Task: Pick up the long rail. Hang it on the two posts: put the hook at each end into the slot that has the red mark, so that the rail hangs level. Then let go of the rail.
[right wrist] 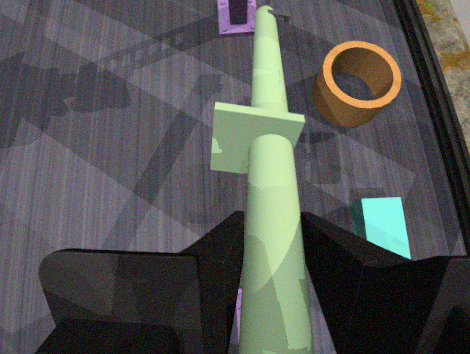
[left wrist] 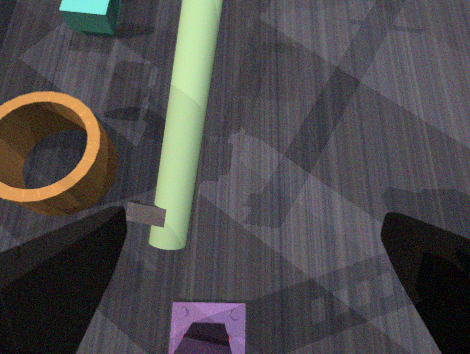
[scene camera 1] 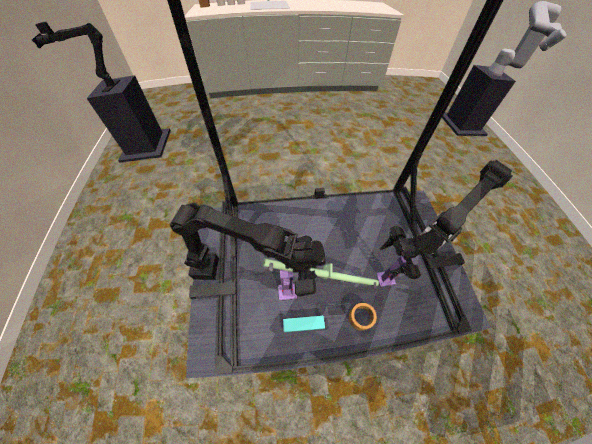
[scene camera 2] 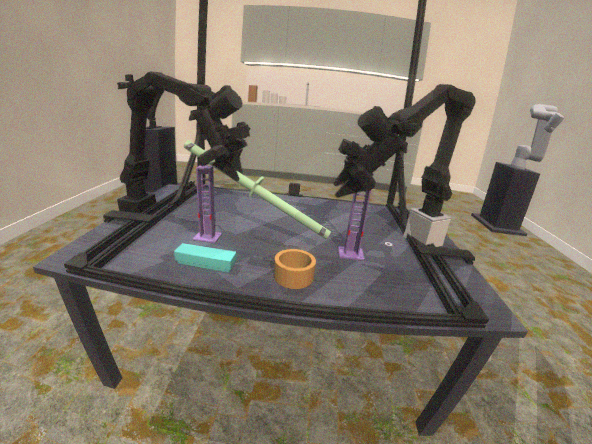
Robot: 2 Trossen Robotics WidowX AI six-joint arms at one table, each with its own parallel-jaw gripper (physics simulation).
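Where they show: left gripper, fingertip midpoint: (left wrist: 255, 221) (scene camera 1: 383, 260) (scene camera 2: 335, 190); right gripper, fingertip midpoint: (right wrist: 271, 220) (scene camera 1: 315, 272) (scene camera 2: 239, 179); left arm's base at its link origin: (scene camera 2: 430, 212); right arm's base at its link origin: (scene camera 1: 201, 263) (scene camera 2: 136, 196).
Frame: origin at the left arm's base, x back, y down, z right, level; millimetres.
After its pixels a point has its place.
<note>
The long pale green rail (scene camera 1: 350, 277) {x -482, y -33, z 94 mm} (scene camera 2: 285, 204) {x -484, y -31, z 88 mm} (left wrist: 187, 110) {x -442, y -10, z 68 mm} (right wrist: 272, 200) {x -579, y -93, z 169 mm} hangs tilted in the air, high at the picture's left and low at the right. My right gripper (scene camera 2: 235, 175) {x -586, y -81, z 173 mm} (right wrist: 271, 220) {x -586, y -81, z 173 mm} is shut on it, between its high end and the middle plate. A grey hook (left wrist: 146, 214) {x -403, y 21, z 18 mm} shows at the low end. Two purple posts stand upright: one at the left (scene camera 1: 287, 285) {x -667, y 47, z 226 mm} (scene camera 2: 206, 200) {x -670, y -13, z 229 mm} and one at the right (scene camera 1: 387, 280) {x -307, y 100, z 1 mm} (scene camera 2: 356, 220) {x -300, y 4, z 19 mm}, with red marks low down. My left gripper (scene camera 2: 338, 189) {x -357, y -72, z 59 mm} (left wrist: 255, 221) {x -357, y -72, z 59 mm} is open and empty near the right-hand post's top, which it hides.
A turquoise block (scene camera 1: 304, 324) {x -700, y 71, z 74 mm} (scene camera 2: 205, 257) {x -701, y 73, z 53 mm} (right wrist: 385, 225) {x -661, y 71, z 53 mm} lies in front of the left-hand post. An orange ring (scene camera 1: 353, 322) {x -553, y 61, z -32 mm} (scene camera 2: 295, 277) {x -524, y 74, z -82 mm} (left wrist: 95, 145) {x -484, y 56, z 1 mm} (right wrist: 330, 100) {x -510, y 70, z 9 mm} stands in front of the rail's low end. Black frame bars (scene camera 2: 250, 301) {x -637, y 86, z -116 mm} border the table.
</note>
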